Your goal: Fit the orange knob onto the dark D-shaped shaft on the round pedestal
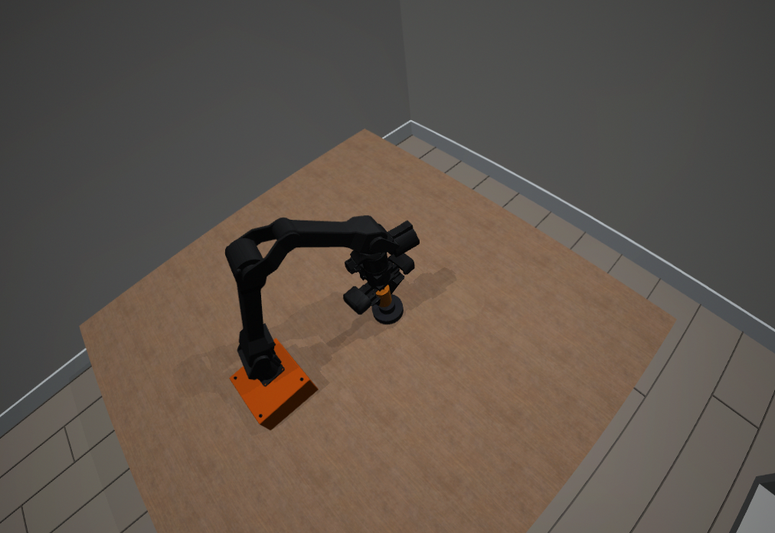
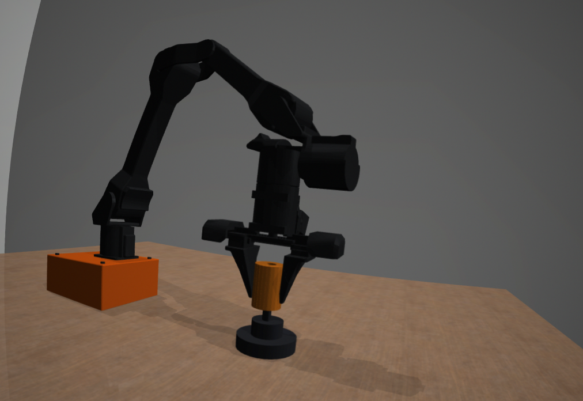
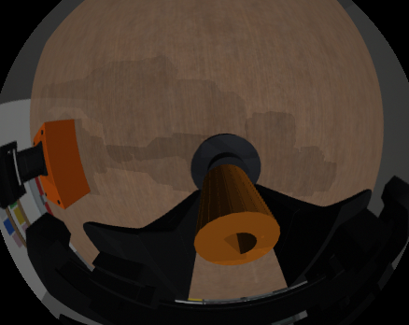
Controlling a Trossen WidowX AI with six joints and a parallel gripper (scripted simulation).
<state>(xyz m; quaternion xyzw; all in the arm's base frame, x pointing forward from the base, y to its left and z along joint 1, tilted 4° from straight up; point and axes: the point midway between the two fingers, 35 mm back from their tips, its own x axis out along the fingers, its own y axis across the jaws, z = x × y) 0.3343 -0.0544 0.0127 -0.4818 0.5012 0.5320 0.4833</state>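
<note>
Right now my gripper tip is 2 cm below the orange knob. The rest, counted from my gripper tip: pedestal (4 cm below).
</note>
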